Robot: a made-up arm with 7 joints. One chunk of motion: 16 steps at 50 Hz.
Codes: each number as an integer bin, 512 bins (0 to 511) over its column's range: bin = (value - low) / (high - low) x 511, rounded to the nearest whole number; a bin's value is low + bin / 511 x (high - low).
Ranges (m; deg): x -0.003..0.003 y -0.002..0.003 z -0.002..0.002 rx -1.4..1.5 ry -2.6..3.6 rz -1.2..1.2
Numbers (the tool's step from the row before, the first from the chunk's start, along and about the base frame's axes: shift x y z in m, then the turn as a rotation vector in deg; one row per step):
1: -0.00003 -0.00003 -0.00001 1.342 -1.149 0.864
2: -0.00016 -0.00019 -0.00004 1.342 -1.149 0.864
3: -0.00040 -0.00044 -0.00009 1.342 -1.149 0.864
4: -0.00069 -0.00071 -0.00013 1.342 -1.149 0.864
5: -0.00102 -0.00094 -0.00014 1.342 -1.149 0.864
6: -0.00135 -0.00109 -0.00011 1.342 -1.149 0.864
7: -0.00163 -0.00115 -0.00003 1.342 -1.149 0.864
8: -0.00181 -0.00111 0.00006 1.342 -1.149 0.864
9: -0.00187 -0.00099 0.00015 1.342 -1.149 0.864
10: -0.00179 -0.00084 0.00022 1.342 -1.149 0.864
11: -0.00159 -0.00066 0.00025 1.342 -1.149 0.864
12: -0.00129 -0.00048 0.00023 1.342 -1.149 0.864
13: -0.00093 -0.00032 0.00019 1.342 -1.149 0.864
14: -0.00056 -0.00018 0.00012 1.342 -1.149 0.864
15: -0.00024 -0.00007 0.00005 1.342 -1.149 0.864
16: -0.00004 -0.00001 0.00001 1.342 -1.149 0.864
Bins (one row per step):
1: 253 201 254 483 120 439
2: 242 185 250 483 120 439
3: 221 159 244 483 120 439
4: 197 132 239 483 120 439
5: 169 108 238 483 120 439
6: 141 93 241 483 120 439
7: 117 87 252 483 120 439
8: 101 91 263 483 120 439
9: 96 103 275 483 120 439
10: 103 119 284 483 120 439
11: 120 137 287 483 120 439
12: 146 155 285 483 120 439
13: 176 172 280 483 120 439
14: 208 186 271 483 120 439
15: 235 197 262 483 120 439
16: 252 203 257 483 120 439

